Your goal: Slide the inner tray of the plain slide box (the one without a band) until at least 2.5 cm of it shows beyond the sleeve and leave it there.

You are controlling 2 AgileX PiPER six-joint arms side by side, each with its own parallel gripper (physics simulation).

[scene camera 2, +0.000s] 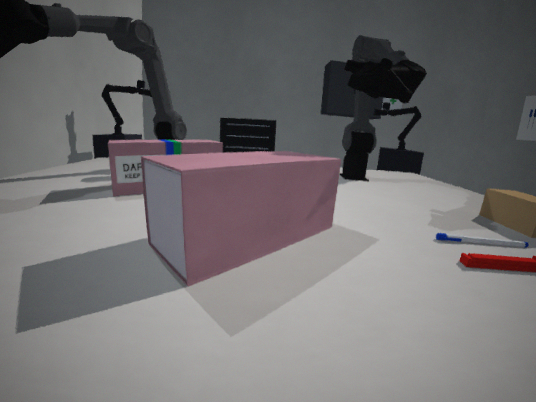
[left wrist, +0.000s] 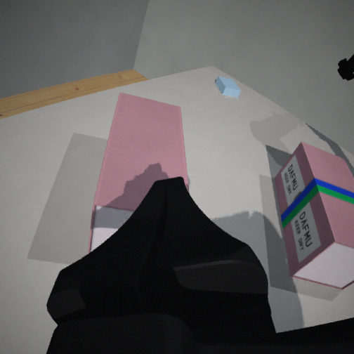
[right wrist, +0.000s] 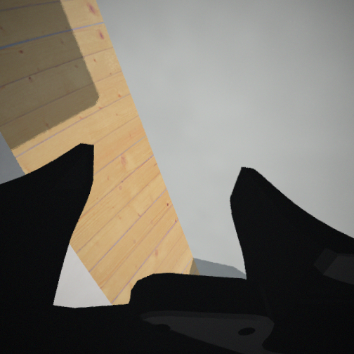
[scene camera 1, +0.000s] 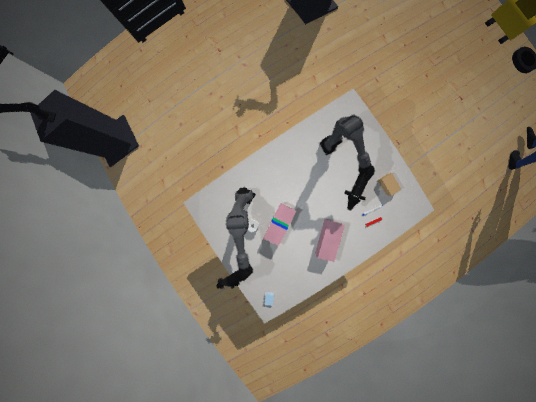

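The plain pink slide box (scene camera 1: 330, 241) (scene camera 2: 260, 210) (left wrist: 142, 145) lies on the table without a band. Its tray's white end face (scene camera 2: 166, 220) looks flush with the sleeve's end in scene camera 2. The opposite white end (left wrist: 104, 232) is partly hidden by my gripper in the left wrist view. The other pink box (scene camera 1: 287, 211) (left wrist: 327, 212), with a blue and green band, lies to its left in scene camera 1. My left gripper (scene camera 1: 351, 206) (left wrist: 172, 195) is shut and empty, above the table and apart from the plain box. My right gripper (scene camera 1: 219, 284) (right wrist: 166, 173) is open and empty, beyond the table's left edge.
A tan block (scene camera 1: 389, 184) (scene camera 2: 512, 211), a white and blue pen (scene camera 1: 372, 210) (scene camera 2: 482, 241) and a red object (scene camera 1: 373, 222) (scene camera 2: 500, 262) lie right of the plain box. A light blue block (scene camera 1: 269, 300) (left wrist: 228, 86) lies near the table's lower corner in scene camera 1.
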